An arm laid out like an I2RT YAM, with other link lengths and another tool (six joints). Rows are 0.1 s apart.
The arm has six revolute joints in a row. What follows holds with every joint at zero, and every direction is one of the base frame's. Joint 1 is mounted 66.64 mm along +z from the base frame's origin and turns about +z. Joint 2 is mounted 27.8 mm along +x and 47.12 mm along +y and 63.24 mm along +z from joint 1 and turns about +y. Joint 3 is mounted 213.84 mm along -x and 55.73 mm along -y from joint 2 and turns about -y. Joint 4 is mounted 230.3 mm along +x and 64.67 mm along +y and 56.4 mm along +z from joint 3 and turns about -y. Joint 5 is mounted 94.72 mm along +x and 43.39 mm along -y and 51.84 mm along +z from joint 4 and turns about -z. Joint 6 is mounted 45.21 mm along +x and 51.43 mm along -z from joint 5 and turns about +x. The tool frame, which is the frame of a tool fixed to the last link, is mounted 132 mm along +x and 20 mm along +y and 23 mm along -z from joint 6; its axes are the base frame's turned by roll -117.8, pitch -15.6 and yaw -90 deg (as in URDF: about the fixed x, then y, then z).
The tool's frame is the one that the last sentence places.
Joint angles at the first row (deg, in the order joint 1, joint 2, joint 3, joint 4, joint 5, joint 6):
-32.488 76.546 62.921 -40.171 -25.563 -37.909
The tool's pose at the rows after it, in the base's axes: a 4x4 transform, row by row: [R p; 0 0 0 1], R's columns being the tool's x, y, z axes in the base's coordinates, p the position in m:
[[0.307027 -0.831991 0.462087 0.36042], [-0.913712 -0.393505 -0.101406 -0.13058], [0.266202 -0.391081 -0.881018 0.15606], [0 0 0 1]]
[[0.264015 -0.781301 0.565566 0.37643], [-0.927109 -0.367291 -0.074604 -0.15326], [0.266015 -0.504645 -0.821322 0.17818], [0 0 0 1]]
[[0.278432 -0.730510 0.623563 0.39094], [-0.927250 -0.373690 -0.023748 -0.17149], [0.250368 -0.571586 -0.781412 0.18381], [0 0 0 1]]
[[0.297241 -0.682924 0.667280 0.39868], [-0.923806 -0.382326 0.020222 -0.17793], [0.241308 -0.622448 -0.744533 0.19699], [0 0 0 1]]
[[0.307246 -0.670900 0.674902 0.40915], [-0.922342 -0.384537 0.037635 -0.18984], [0.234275 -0.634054 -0.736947 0.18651], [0 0 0 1]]
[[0.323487 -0.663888 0.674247 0.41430], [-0.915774 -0.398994 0.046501 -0.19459], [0.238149 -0.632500 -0.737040 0.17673], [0 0 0 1]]
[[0.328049 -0.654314 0.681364 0.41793], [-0.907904 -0.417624 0.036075 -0.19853], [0.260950 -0.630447 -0.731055 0.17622], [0 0 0 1]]
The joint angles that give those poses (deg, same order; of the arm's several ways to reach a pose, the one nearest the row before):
-37.324 78.130 66.786 -34.643 -33.898 -33.774
-41.024 80.766 68.372 -27.709 -40.316 -30.767
-43.585 86.722 71.714 -23.139 -46.569 -30.153
-44.821 89.552 74.615 -21.096 -51.238 -29.006
-45.351 94.464 76.637 -18.288 -52.822 -29.090
-45.439 97.369 77.779 -17.402 -53.610 -30.405
-45.440 98.521 78.747 -16.788 -53.701 -31.460

